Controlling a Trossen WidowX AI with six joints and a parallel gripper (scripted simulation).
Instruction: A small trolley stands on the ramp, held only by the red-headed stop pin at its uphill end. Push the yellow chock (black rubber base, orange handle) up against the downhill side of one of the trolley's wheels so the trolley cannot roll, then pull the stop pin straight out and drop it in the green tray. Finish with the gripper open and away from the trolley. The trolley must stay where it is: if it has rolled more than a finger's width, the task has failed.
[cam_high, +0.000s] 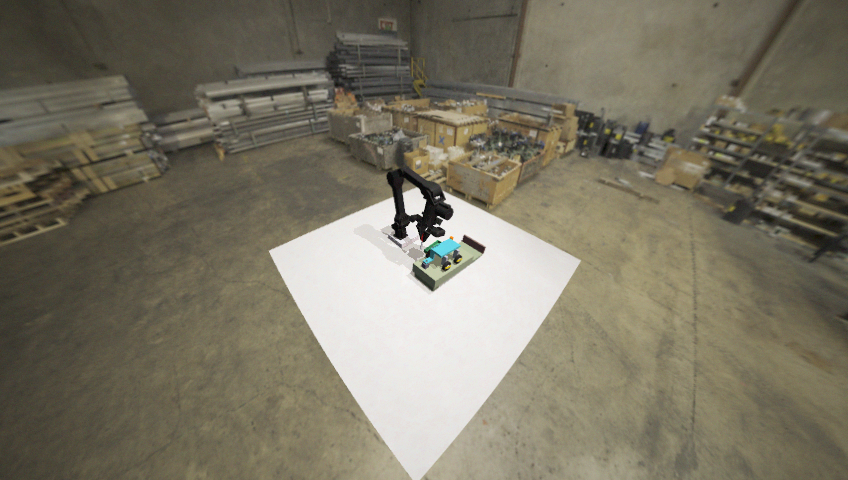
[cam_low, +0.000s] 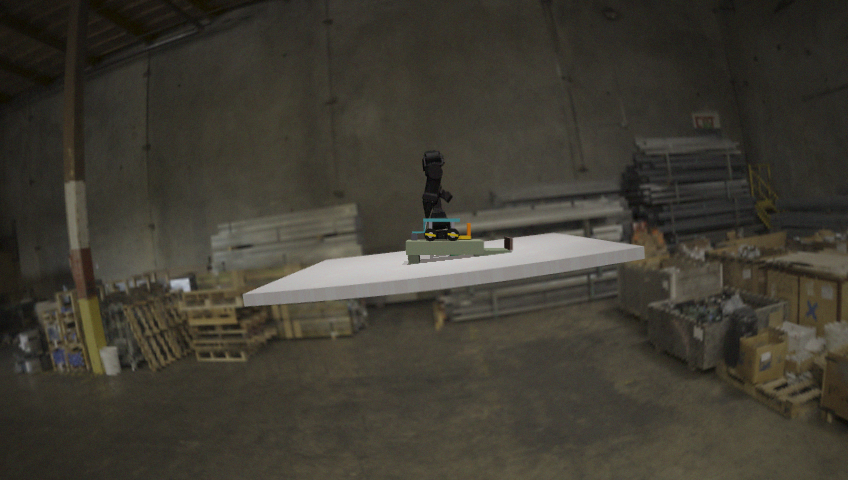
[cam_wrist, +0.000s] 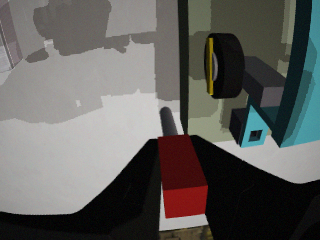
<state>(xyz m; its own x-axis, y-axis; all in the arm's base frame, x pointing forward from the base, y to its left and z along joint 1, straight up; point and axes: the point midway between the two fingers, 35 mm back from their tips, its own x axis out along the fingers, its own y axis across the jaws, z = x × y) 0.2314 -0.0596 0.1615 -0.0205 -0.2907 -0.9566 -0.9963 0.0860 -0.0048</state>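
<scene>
Now: the green tray 17 cm below my gripper tip, 14 cm to the left of it and 2 cm behind it. From my gripper tip the other things lie so: trolley 10 cm ahead, 5 cm below, 4 cm to the left; then red-headed stop pin right at my gripper tip; then grey-green ramp 12 cm below, 10 cm ahead, 5 cm to the left.
</scene>
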